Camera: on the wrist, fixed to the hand. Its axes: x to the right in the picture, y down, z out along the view.
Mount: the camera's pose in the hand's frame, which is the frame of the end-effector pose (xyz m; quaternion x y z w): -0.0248 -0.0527 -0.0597 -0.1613 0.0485 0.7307 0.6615
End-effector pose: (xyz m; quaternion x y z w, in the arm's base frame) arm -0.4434 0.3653 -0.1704 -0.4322 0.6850 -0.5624 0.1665
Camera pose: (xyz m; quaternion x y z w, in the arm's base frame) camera -0.4505 0.4224 -0.1100 0.2151 0.8678 -0.1608 0.4182
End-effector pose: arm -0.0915 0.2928 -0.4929 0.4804 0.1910 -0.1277 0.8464
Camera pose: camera -0.1467 0.3184 -0.5499 0.3270 -0.1630 0.5881 0.7215
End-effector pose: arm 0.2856 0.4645 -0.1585 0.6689 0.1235 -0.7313 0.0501
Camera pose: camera 0.3332 0.5278 -0.1324 0.5601 -0.2867 -0.3948 0.6695
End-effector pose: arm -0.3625 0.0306 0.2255 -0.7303 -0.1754 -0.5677 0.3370
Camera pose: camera -0.4459 0.0299 0.2251 -0.6381 0.5256 -0.1930 0.5285
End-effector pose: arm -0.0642 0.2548 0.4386 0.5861 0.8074 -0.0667 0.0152
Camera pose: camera -0.1032 0.2228 0.5050 0.9785 0.1173 0.1256 0.1142
